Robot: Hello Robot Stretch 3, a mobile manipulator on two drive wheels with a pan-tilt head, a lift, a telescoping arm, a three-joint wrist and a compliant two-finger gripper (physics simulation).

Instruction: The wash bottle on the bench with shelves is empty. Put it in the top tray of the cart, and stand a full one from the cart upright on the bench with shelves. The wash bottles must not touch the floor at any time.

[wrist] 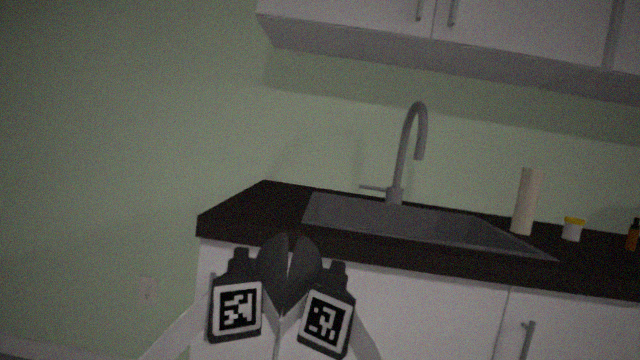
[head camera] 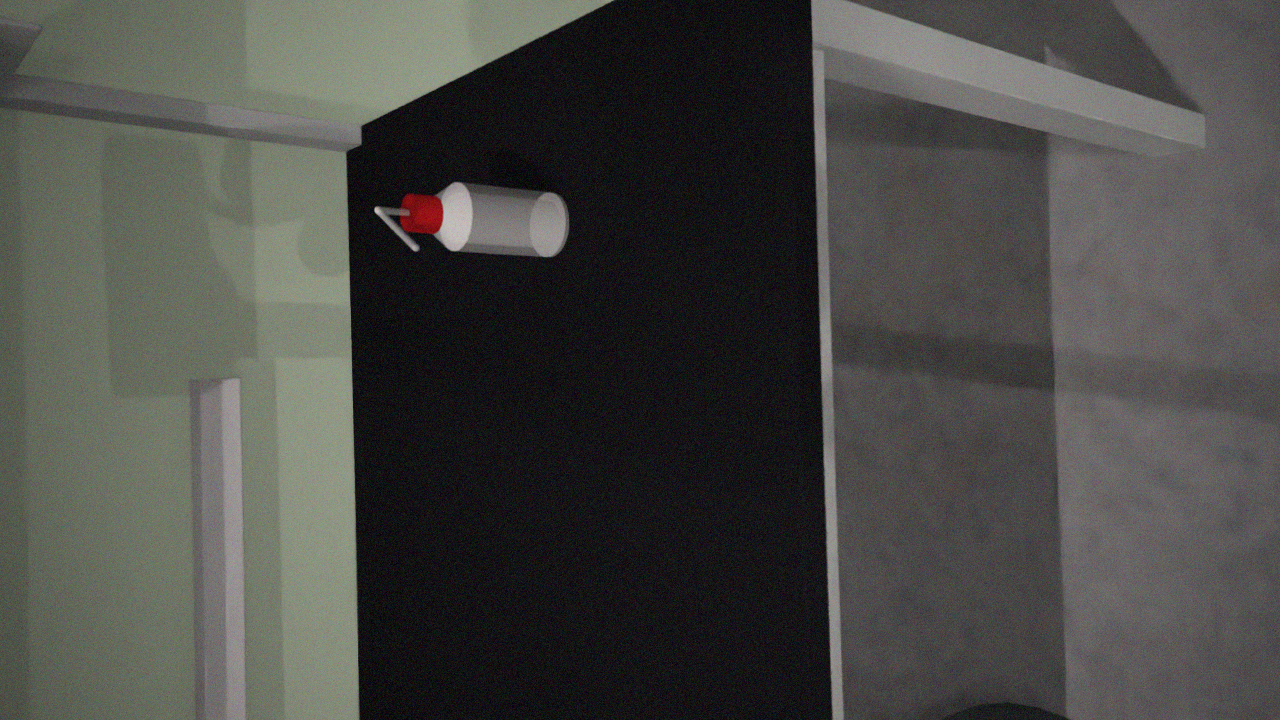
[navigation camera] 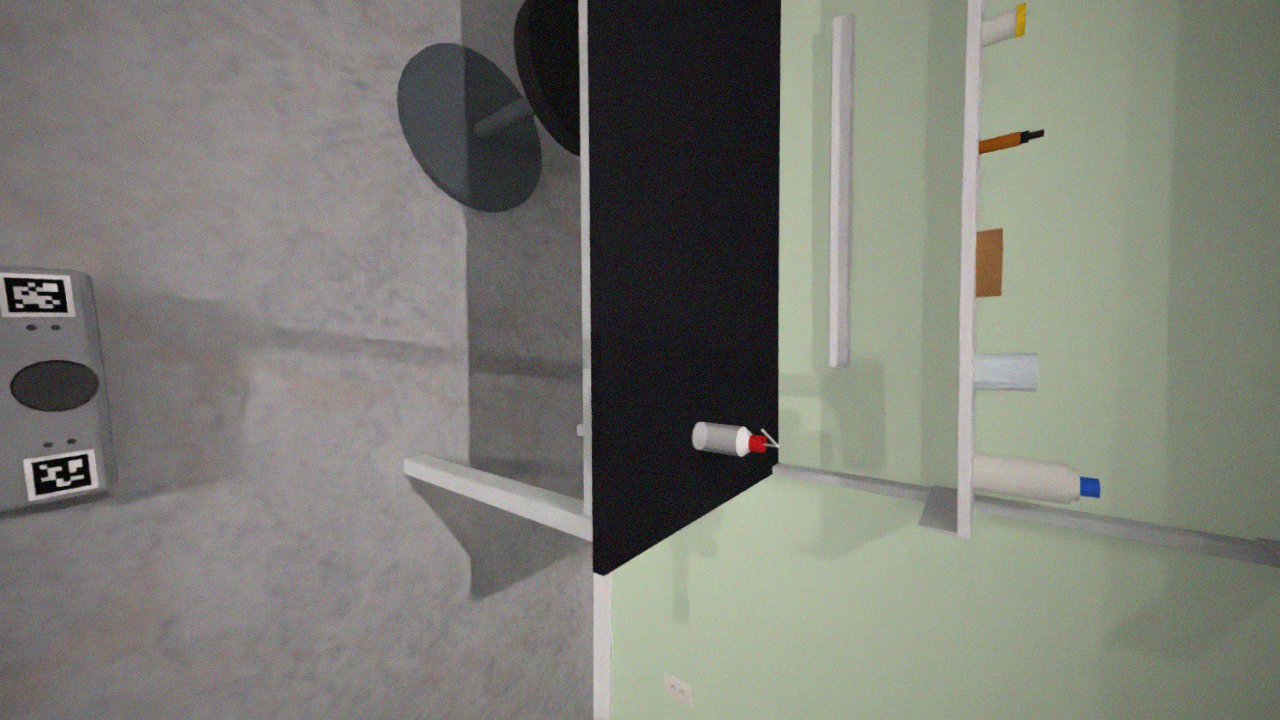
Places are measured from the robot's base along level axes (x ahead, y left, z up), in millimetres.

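Where they show: gripper, fingertip midpoint: (wrist: 290, 261); robot's base at its link origin: (navigation camera: 53, 381).
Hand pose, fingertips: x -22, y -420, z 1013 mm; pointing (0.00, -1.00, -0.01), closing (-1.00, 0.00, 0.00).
Things, the pixels of their top centre, and the offset from my fingertips. "spot": a spot on its surface instead. Level surfaces: height alone.
- wash bottle at its top centre: (head camera: 378, 217) (navigation camera: 777, 443) 826 mm ahead, 244 mm left, 76 mm down
- blue-capped bottle at its top centre: (navigation camera: 1098, 488) 1170 mm ahead, 142 mm left, 385 mm up
- pale cylinder at its top centre: (navigation camera: 1036, 372) 1122 mm ahead, 358 mm left, 296 mm up
- brown block at its top centre: (navigation camera: 1002, 262) 1189 mm ahead, 570 mm left, 246 mm up
- orange bottle at its top centre: (navigation camera: 1043, 132) 1156 mm ahead, 792 mm left, 298 mm up
- Sink counter at its surface level: 104 mm down
- faucet at a spot on its surface: (wrist: 400, 150) spot: 295 mm back, 910 mm right, 71 mm up
The wash bottle (head camera: 501, 220) (navigation camera: 720, 438), translucent with a red cap and a bent spout, stands upright on the black top of the bench with shelves (head camera: 581, 492) (navigation camera: 680, 223), toward the back and near one end. Its body looks empty. Both camera pictures are turned sideways. My gripper (wrist: 290, 261) is shut, with a thin gap at the fingertips and no object between them. It is in front of the sink counter in the wrist view, away from the bottle. The cart and its full wash bottles do not show.
A shelf (navigation camera: 967, 313) above the bench holds a blue-capped bottle (navigation camera: 1029, 476), a pale cylinder (navigation camera: 1006, 371), a brown block (navigation camera: 989, 262) and an orange bottle (navigation camera: 1002, 143). A stool base (navigation camera: 447, 125) is by the bench. Sink counter (wrist: 240, 210), faucet (wrist: 400, 150). Robot base (navigation camera: 53, 335).
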